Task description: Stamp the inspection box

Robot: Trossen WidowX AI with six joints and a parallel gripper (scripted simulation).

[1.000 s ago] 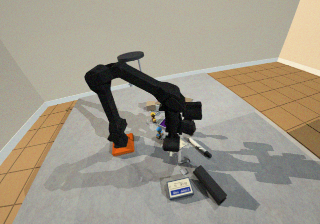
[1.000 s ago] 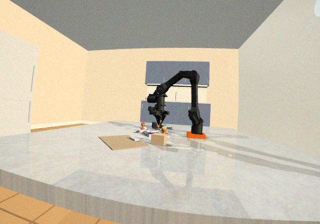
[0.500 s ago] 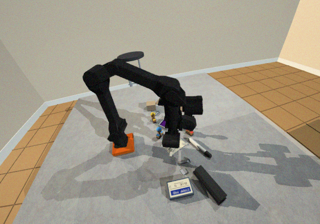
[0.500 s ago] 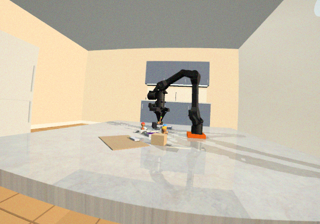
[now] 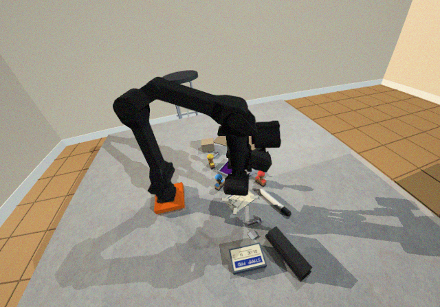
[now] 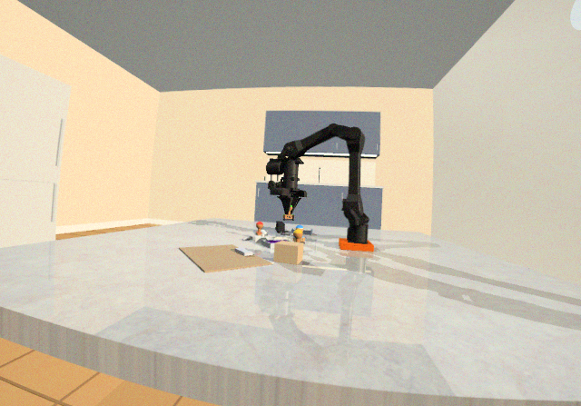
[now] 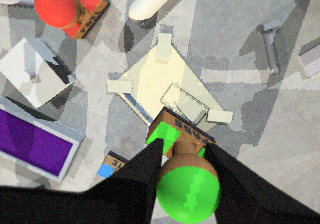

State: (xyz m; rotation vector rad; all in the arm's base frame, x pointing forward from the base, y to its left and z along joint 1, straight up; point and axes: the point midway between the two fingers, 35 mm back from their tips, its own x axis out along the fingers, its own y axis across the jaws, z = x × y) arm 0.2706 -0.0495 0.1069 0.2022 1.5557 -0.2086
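My gripper tip is 9 cm short of the red-knobbed stamp, 7 cm to the right of it and 7 cm above it. From my gripper tip the other things lie so: blue-knobbed stamp: 8 cm to the left, 7 cm below, 7 cm behind; then green-knobbed stamp: right at my gripper tip; then cream card: 10 cm below, 1 cm to the left.
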